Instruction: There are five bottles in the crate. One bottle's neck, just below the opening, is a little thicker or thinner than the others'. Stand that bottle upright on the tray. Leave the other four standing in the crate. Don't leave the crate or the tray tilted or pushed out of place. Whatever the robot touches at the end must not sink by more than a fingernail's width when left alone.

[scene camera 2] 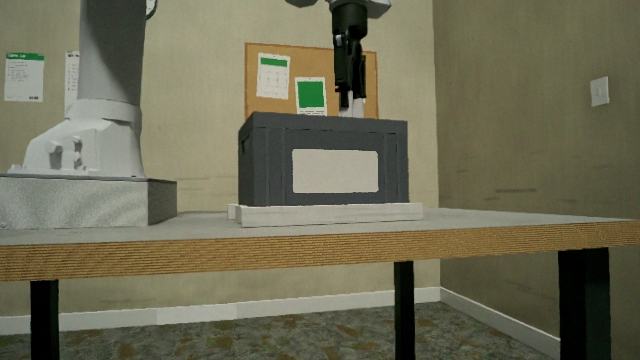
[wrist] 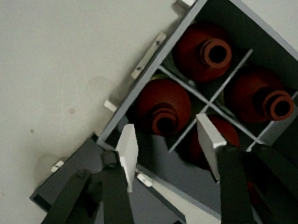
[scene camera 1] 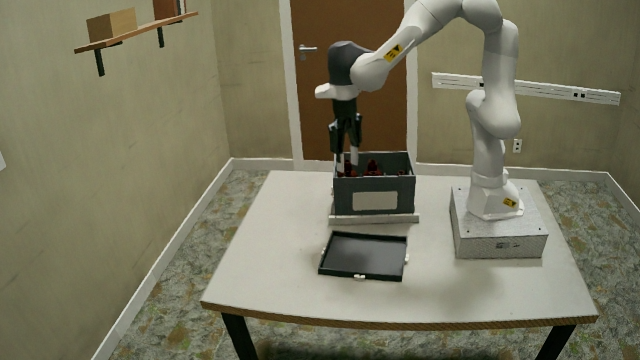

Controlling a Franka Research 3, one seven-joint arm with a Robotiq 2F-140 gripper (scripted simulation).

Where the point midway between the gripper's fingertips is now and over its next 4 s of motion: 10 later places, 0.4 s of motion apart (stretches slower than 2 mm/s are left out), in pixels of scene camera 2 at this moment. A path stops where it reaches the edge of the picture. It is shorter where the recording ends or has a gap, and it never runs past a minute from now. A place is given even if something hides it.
The gripper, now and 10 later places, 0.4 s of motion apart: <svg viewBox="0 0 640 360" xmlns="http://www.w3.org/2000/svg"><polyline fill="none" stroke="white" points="352,127 352,130 351,135 351,141 352,146 352,147 353,147 353,148 352,145 354,133 354,117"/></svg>
